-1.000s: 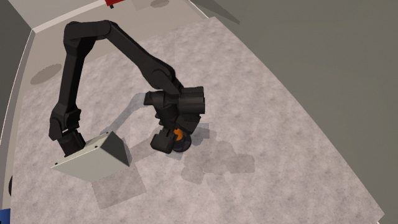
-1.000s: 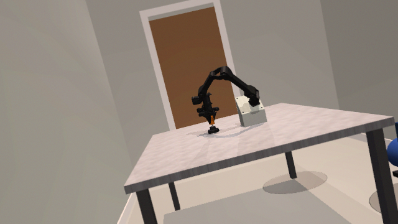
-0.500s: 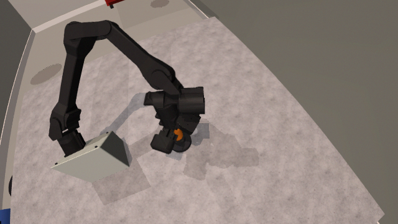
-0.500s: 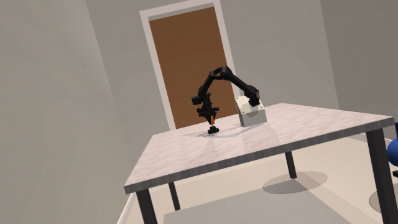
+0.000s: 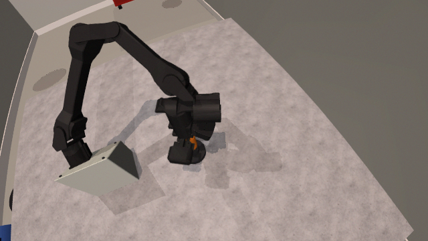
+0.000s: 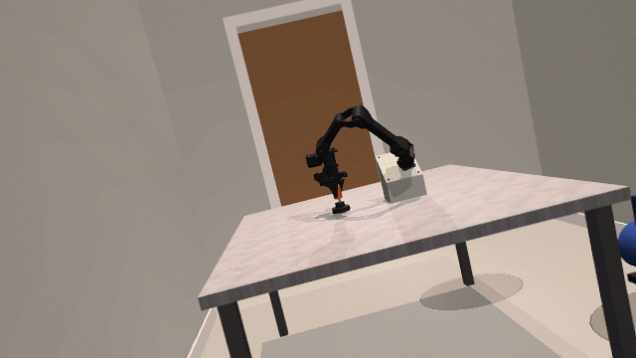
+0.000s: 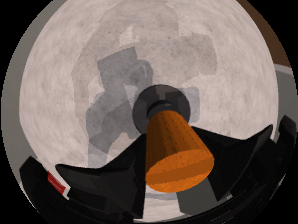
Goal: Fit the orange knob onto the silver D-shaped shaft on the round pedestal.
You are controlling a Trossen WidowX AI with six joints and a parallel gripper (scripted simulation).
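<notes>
Right now my gripper tip is 30 mm below the orange knob. Round my gripper tip: black round pedestal (40 mm below).
</notes>
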